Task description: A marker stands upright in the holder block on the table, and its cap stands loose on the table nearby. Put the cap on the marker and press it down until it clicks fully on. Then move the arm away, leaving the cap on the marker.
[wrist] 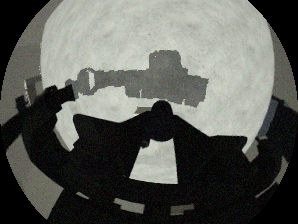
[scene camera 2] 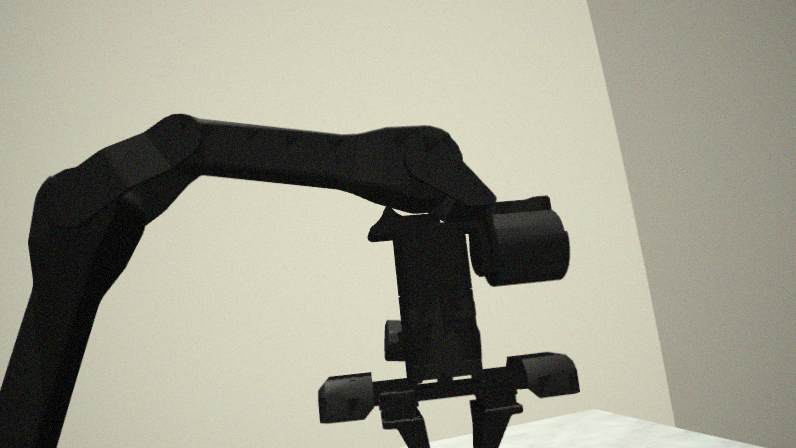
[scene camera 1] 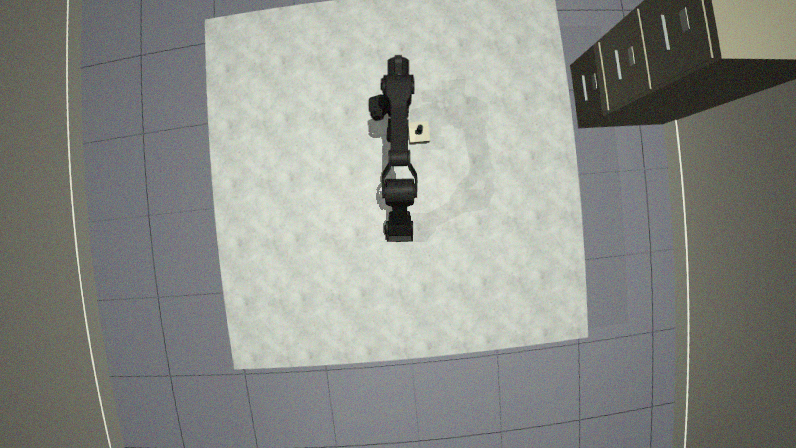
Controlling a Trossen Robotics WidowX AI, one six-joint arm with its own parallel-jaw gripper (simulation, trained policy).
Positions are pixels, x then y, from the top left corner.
A dark cap shows in the wrist view [161, 126]; in scene camera 2 it is out of frame.
